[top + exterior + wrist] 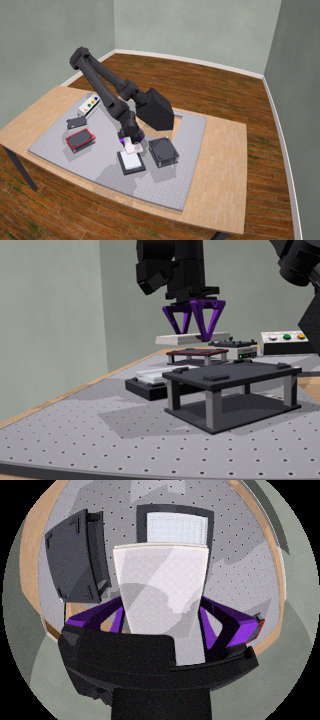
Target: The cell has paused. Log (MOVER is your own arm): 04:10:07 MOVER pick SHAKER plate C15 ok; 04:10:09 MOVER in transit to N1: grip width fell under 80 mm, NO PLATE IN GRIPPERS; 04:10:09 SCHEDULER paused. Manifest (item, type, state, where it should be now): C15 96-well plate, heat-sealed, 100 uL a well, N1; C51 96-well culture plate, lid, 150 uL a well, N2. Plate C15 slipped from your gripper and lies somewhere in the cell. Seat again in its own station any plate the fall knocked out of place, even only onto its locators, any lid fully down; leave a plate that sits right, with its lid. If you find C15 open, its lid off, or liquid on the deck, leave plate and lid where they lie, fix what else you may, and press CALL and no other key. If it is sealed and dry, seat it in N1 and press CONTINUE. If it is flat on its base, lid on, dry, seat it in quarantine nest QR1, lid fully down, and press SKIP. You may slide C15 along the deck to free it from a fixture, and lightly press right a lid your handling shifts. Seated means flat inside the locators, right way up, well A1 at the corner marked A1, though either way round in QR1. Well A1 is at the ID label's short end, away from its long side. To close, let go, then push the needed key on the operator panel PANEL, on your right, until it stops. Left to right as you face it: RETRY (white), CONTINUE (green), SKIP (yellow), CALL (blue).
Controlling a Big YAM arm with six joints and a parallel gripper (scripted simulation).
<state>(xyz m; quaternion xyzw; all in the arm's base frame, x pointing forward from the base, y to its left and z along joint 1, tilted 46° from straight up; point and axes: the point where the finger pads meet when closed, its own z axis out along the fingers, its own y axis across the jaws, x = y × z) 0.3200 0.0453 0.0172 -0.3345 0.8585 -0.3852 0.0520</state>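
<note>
Right now my hand is 70 mm above the clear lid and 40 mm short of it. Also, from my hand: white plate: right at my hand; red-edged nest: 360 mm to the right, 70 mm below; white key: 460 mm to the right, 270 mm behind, 40 mm below.
</note>
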